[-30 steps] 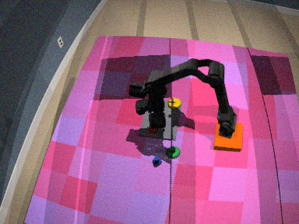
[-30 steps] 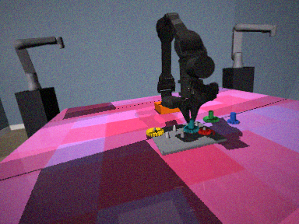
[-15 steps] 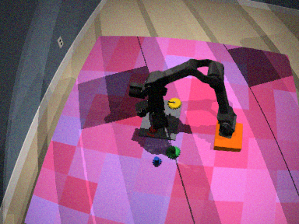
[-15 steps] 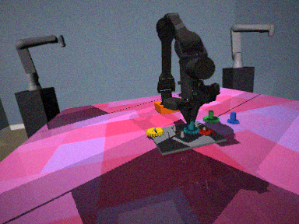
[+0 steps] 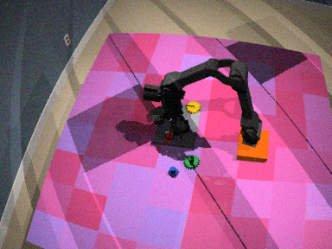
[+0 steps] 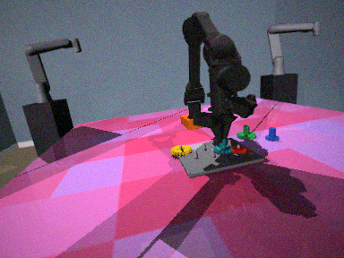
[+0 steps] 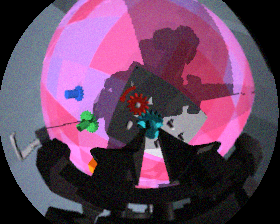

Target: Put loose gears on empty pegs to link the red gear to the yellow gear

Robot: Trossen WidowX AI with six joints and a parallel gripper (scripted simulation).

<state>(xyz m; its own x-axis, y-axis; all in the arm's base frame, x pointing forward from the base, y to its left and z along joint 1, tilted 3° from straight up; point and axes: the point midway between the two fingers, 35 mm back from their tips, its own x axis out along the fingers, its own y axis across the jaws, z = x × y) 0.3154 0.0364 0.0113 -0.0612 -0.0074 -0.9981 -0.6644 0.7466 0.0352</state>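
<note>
Now: gripper tip 10 mm above the teal gear. Also, from my gripper tip: red gear: 40 mm to the left, 20 mm below, 10 mm ahead; green gear: 120 mm to the left, 110 mm behind, 20 mm below; yellow gear: 120 mm to the right, 30 mm behind, 20 mm below.
</note>
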